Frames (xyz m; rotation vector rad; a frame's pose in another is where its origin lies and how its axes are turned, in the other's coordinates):
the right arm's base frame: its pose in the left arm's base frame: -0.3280 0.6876 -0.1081 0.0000 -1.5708 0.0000
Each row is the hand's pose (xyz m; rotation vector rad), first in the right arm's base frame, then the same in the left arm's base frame.
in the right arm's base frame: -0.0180 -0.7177 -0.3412 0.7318 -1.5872 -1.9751
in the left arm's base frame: 0.0132 -0.0301 -0.1261 -1.9278 1.6142 0.8854
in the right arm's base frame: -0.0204 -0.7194 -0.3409 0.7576 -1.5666 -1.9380
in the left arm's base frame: 0.0129 -0.0318 -0.1285 -1.9489 1.6507 0.8534
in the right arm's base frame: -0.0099 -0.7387 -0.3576 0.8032 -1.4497 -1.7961
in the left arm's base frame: 0.0296 -0.0511 -0.1180 -2.0277 1.8243 0.7745
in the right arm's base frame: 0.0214 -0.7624 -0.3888 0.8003 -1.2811 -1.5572
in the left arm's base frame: 0.0608 -0.0748 -0.0867 -2.0831 2.1448 0.6688
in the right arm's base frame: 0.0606 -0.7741 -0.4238 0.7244 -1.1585 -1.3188
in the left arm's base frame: 0.0958 -0.0865 -0.0475 1.8716 -2.3065 -0.5445
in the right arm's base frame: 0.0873 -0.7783 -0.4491 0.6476 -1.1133 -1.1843
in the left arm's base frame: 0.1211 -0.0907 -0.0208 1.6717 -2.3498 -0.4898
